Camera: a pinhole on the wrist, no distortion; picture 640 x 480 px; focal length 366.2 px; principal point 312.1 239.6 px. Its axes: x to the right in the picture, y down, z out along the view. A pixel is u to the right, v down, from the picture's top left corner.
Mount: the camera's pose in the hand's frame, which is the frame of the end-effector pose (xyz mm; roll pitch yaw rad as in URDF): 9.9 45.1 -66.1 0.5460 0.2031 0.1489
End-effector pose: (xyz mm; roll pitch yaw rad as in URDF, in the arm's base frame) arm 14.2 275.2 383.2 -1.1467 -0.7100 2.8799
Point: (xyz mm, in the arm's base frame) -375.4 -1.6 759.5
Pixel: 600 424
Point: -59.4 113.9 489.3
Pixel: 348 390
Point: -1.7 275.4 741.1
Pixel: 473 72
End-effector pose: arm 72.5 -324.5 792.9 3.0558 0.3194 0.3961
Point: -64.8 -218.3 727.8
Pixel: 80 54
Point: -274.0 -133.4 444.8
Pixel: 121 167
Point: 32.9 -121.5 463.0
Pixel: 328 191
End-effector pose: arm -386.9 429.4 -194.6 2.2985 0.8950 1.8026
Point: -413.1 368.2 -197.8
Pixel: 52 28
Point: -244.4 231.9 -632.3
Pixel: 345 202
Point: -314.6 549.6 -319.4
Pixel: 619 455
